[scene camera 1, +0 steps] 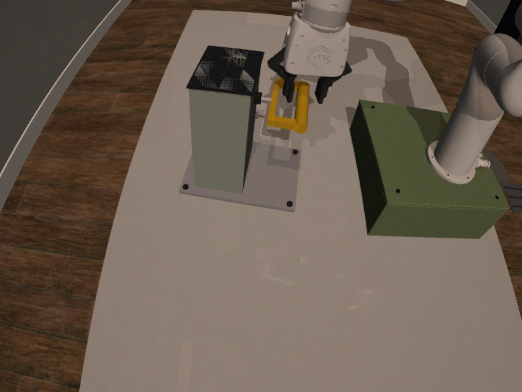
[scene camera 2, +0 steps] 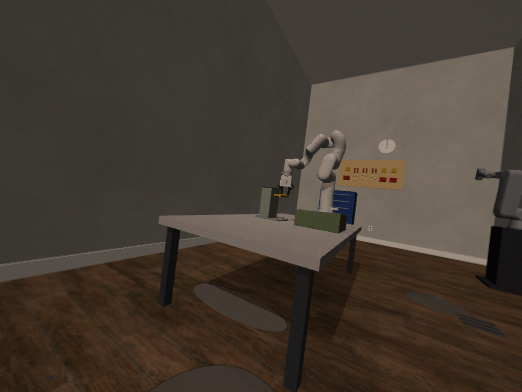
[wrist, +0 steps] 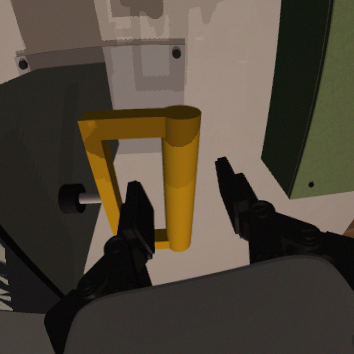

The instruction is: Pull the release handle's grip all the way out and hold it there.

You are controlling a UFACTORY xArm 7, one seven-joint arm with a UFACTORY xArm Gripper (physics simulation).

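Note:
The yellow release handle point(scene camera 1: 286, 121) point(scene camera 2: 281, 195) point(wrist: 127, 126) is a rectangular loop with a thick round grip bar point(scene camera 1: 302, 112) point(wrist: 179, 200) on its outer side. A short light rod point(scene camera 1: 266, 100) point(wrist: 90, 198) joins it to a black collar point(scene camera 1: 257, 97) point(wrist: 71, 198) on the grey-green post point(scene camera 1: 220, 140) point(scene camera 2: 267, 202) point(wrist: 45, 130). My gripper point(scene camera 1: 305, 98) point(wrist: 180, 184) is open. In the wrist view the grip bar lies between the two fingers, nearer the left one, with a wide gap to the right one. The left finger is at the loop's opening.
The post stands on a grey base plate point(scene camera 1: 272, 180) point(wrist: 145, 50) with dark bolts. A green box point(scene camera 1: 415, 150) point(scene camera 2: 320, 221) point(wrist: 330, 100) carries the arm's base, to the right of the handle. Both stand on the pale table point(scene camera 1: 225, 300) point(scene camera 2: 240, 232).

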